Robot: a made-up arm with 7 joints.
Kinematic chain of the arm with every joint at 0, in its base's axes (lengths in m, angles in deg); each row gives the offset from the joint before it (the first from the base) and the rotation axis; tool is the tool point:
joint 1: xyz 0 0 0 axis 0 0.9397 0.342
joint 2: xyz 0 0 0 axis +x
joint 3: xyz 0 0 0 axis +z
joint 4: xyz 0.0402 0 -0.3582 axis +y
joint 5: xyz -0.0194 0 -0.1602 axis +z
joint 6: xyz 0 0 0 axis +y
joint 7: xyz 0 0 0 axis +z
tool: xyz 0 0 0
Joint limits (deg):
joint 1: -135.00..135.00
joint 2: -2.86..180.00
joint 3: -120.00..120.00
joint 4: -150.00..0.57
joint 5: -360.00..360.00
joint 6: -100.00..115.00
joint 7: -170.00..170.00
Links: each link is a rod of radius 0.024 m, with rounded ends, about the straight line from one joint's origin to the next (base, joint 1, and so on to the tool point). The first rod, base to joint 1, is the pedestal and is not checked.
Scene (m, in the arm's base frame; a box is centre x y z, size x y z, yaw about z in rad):
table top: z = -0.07
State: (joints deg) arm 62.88 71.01 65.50 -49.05 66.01 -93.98 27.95
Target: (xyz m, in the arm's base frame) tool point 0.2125 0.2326 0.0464
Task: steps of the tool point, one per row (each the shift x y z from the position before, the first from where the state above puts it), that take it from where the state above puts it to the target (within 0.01 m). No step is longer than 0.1 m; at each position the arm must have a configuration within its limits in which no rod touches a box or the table.
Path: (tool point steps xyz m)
1: 0.0922 -0.0035 0.0376
2: 0.0873 -0.0263 0.0215
3: 0.0746 -0.0441 0.0059
4: 0.0560 -0.0554 -0.0069
5: 0.0347 -0.0594 -0.0149
6: 0.0138 -0.0568 -0.0176

